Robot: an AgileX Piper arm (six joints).
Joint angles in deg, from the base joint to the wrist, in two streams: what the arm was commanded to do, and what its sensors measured. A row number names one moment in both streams.
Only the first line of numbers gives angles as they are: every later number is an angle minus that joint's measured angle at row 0.
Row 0, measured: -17.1 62.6 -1.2 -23.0 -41.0 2.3
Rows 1 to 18, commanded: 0.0 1.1 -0.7 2.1 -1.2 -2.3; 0.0 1.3 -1.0 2.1 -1.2 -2.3; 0.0 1.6 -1.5 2.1 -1.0 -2.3; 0.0 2.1 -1.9 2.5 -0.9 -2.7; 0.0 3.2 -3.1 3.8 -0.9 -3.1; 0.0 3.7 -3.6 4.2 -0.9 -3.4; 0.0 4.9 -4.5 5.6 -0.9 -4.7; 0.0 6.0 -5.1 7.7 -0.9 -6.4; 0.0 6.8 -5.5 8.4 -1.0 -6.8; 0.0 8.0 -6.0 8.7 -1.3 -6.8; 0.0 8.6 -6.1 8.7 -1.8 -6.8; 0.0 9.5 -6.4 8.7 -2.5 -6.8; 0.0 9.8 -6.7 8.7 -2.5 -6.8; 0.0 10.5 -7.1 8.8 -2.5 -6.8; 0.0 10.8 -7.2 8.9 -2.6 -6.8; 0.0 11.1 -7.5 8.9 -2.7 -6.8; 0.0 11.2 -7.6 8.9 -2.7 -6.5; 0.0 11.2 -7.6 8.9 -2.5 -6.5
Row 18, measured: 0.0 10.6 -7.0 9.0 -1.9 -6.3
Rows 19 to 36, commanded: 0.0 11.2 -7.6 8.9 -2.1 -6.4; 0.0 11.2 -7.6 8.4 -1.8 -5.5; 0.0 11.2 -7.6 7.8 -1.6 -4.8; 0.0 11.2 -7.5 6.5 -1.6 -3.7; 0.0 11.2 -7.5 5.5 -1.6 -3.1; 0.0 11.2 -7.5 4.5 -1.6 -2.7; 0.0 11.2 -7.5 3.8 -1.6 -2.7; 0.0 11.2 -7.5 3.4 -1.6 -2.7; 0.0 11.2 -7.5 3.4 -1.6 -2.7; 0.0 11.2 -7.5 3.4 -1.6 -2.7; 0.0 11.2 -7.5 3.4 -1.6 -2.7; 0.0 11.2 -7.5 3.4 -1.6 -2.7; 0.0 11.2 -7.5 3.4 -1.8 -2.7; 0.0 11.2 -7.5 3.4 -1.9 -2.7; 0.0 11.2 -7.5 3.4 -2.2 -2.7; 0.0 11.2 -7.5 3.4 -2.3 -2.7; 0.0 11.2 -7.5 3.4 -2.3 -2.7; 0.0 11.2 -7.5 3.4 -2.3 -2.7
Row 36, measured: 0.0 11.0 -7.3 3.9 -1.8 -3.1
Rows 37 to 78, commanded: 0.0 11.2 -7.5 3.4 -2.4 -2.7; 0.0 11.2 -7.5 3.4 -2.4 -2.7; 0.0 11.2 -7.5 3.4 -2.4 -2.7; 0.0 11.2 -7.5 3.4 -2.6 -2.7; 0.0 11.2 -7.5 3.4 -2.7 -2.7; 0.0 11.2 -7.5 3.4 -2.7 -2.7; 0.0 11.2 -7.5 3.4 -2.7 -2.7; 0.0 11.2 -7.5 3.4 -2.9 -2.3; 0.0 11.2 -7.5 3.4 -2.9 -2.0; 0.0 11.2 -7.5 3.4 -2.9 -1.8; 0.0 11.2 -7.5 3.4 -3.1 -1.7; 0.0 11.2 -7.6 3.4 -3.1 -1.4; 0.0 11.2 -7.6 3.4 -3.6 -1.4; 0.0 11.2 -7.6 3.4 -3.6 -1.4; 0.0 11.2 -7.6 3.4 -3.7 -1.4; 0.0 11.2 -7.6 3.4 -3.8 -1.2; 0.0 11.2 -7.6 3.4 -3.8 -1.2; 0.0 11.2 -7.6 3.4 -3.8 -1.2; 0.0 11.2 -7.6 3.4 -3.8 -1.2; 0.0 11.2 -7.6 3.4 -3.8 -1.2; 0.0 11.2 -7.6 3.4 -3.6 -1.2; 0.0 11.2 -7.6 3.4 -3.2 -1.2; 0.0 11.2 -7.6 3.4 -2.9 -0.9; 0.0 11.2 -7.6 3.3 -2.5 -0.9; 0.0 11.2 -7.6 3.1 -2.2 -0.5; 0.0 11.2 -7.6 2.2 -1.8 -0.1; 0.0 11.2 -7.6 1.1 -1.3 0.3; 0.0 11.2 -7.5 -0.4 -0.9 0.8; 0.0 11.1 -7.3 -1.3 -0.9 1.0; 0.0 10.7 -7.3 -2.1 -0.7 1.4; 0.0 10.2 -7.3 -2.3 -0.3 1.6; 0.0 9.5 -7.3 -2.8 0.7 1.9; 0.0 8.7 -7.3 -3.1 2.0 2.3; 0.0 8.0 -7.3 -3.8 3.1 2.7; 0.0 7.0 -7.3 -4.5 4.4 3.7; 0.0 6.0 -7.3 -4.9 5.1 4.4; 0.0 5.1 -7.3 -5.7 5.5 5.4; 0.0 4.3 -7.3 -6.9 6.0 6.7; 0.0 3.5 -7.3 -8.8 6.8 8.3; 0.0 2.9 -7.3 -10.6 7.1 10.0; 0.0 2.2 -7.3 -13.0 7.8 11.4; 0.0 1.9 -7.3 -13.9 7.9 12.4
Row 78, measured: 0.0 3.9 -7.3 -8.2 6.4 7.8
